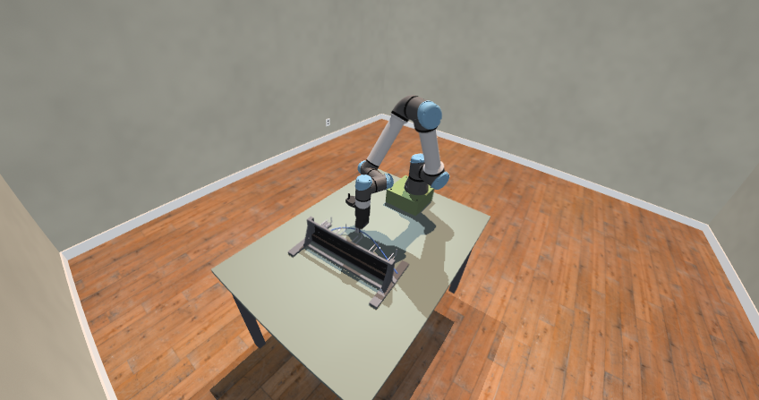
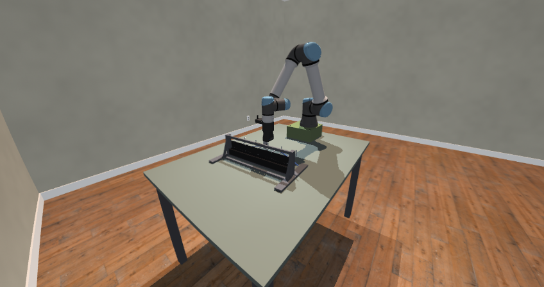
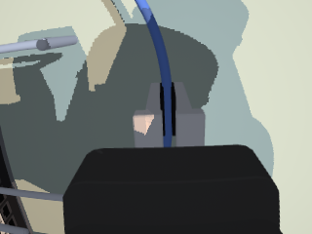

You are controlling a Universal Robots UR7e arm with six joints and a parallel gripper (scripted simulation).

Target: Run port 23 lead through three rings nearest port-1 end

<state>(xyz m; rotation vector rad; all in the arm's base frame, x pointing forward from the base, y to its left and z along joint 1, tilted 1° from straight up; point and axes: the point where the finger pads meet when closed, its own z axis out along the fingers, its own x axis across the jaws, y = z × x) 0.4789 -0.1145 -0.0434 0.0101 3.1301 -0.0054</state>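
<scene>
Right now my hand is 170 mm short of the rack, 60 mm to the right of it and 20 mm below it.
</scene>
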